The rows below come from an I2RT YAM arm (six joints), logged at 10 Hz.
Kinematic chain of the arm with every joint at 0, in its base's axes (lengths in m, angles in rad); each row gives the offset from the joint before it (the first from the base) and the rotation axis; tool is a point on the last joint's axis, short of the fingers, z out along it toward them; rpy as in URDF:
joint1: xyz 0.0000 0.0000 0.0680 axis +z
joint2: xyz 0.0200 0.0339 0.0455 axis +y
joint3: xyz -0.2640 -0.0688 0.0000 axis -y
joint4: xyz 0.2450 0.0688 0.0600 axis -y
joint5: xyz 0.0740 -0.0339 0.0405 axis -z
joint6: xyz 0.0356 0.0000 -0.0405 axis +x
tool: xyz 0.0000 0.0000 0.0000 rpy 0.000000 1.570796 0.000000
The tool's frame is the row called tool.
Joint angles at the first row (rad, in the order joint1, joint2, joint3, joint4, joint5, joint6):
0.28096, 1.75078, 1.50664, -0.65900, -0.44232, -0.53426
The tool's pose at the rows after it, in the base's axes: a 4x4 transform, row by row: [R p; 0 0 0 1], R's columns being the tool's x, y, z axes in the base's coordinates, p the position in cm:
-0.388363, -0.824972, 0.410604, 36.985; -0.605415, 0.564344, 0.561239, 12.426; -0.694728, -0.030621, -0.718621, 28.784; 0, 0, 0, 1
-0.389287, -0.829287, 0.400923, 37.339; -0.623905, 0.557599, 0.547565, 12.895; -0.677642, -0.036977, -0.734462, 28.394; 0, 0, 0, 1
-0.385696, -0.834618, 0.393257, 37.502; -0.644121, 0.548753, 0.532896, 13.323; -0.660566, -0.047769, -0.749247, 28.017; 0, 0, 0, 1
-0.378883, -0.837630, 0.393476, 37.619; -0.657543, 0.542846, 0.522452, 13.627; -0.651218, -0.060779, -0.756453, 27.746; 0, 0, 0, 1
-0.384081, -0.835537, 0.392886, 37.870; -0.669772, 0.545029, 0.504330, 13.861; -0.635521, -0.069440, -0.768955, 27.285; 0, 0, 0, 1
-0.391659, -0.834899, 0.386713, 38.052; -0.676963, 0.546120, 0.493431, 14.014; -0.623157, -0.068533, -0.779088, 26.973; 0, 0, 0, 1
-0.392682, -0.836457, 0.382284, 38.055; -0.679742, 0.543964, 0.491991, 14.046; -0.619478, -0.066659, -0.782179, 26.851; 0, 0, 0, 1
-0.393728, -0.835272, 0.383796, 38.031; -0.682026, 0.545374, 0.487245, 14.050; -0.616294, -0.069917, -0.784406, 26.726; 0, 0, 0, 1
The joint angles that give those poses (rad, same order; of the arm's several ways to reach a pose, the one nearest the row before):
0.28553, 1.77254, 1.53221, -0.67540, -0.43660, -0.54723
0.29585, 1.79693, 1.55202, -0.68913, -0.41904, -0.55751
0.30651, 1.81333, 1.56232, -0.69905, -0.39998, -0.57088
0.31414, 1.82290, 1.56539, -0.69714, -0.38472, -0.58042
0.31949, 1.83892, 1.57113, -0.69830, -0.36335, -0.58384
0.32254, 1.85228, 1.57955, -0.70671, -0.35267, -0.58461
0.32330, 1.85492, 1.57950, -0.70973, -0.35229, -0.58690
0.32405, 1.85454, 1.57454, -0.70631, -0.34658, -0.58729

